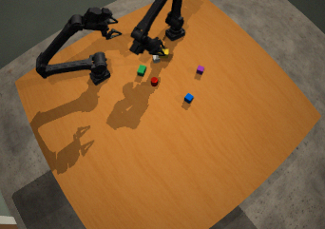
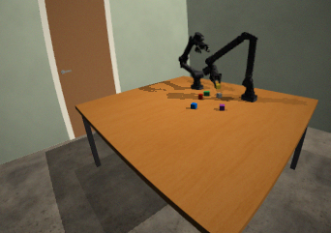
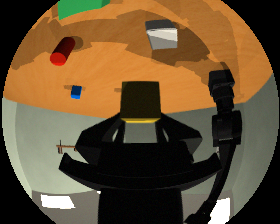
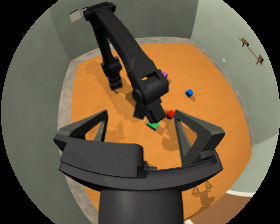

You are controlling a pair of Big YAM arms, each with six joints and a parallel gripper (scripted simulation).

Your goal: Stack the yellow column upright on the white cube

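My left gripper is now 10 mm above the yellow column. From my left hand the other things lie so: white cube: 120 mm below, 50 mm behind, 20 mm to the right; red cylinder: 130 mm to the right, 110 mm below, 80 mm ahead; green cube: 140 mm to the right, 120 mm below, 30 mm behind.
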